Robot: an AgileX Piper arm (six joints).
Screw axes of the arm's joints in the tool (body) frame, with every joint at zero. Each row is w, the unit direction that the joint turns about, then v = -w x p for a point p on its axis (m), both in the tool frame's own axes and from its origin. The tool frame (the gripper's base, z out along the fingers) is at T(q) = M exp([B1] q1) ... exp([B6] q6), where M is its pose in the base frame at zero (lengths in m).
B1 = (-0.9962, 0, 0.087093, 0, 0.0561, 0)
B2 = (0, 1, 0, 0.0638, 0, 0.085)
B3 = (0, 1, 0, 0.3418, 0, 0.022)
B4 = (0, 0, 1, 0, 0, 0)
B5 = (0, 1, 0, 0.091, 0, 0)
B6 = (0, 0, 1, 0, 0, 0)
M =
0.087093 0 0.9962 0.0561
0 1 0 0
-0.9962 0 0.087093 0.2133
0 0 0 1
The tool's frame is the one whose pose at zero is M.
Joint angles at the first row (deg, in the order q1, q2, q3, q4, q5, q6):
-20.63, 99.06, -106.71, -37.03, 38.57, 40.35
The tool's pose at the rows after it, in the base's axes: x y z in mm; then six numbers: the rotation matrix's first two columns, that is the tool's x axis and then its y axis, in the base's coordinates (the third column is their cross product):
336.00 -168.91 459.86 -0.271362 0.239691 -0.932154 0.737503 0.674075 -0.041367
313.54 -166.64 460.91 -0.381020 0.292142 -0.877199 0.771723 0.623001 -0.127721
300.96 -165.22 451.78 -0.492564 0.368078 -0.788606 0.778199 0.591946 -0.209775
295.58 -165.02 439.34 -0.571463 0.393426 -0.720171 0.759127 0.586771 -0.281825
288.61 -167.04 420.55 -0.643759 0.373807 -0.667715 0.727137 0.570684 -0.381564
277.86 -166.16 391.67 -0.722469 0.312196 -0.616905 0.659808 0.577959 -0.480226
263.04 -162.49 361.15 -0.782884 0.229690 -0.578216 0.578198 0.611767 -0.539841
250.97 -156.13 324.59 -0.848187 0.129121 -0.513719 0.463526 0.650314 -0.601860
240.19 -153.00 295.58 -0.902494 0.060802 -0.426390 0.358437 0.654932 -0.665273
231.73 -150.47 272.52 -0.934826 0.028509 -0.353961 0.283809 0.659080 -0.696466
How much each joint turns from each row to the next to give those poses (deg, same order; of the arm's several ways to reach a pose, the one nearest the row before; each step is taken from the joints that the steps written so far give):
0.00, -3.74, 0.00, 0.00, 7.81, -4.63
0.00, -2.05, 0.00, 0.34, 10.37, -4.26
0.00, -0.27, 0.00, 1.09, 9.72, -3.85
0.00, -0.28, 2.16, -0.29, 4.00, -2.46
0.00, -1.48, 6.20, -3.70, -0.10, -0.78
0.00, -3.26, 10.83, -4.30, -4.47, -0.14
-0.51, -4.14, 11.68, -2.90, -7.14, -0.32
0.00, -2.84, 11.19, -3.72, -7.04, -0.45
0.00, -1.00, 7.64, -4.58, -2.98, -0.03
0.00, -0.09, 5.29, -3.00, -1.42, 0.58

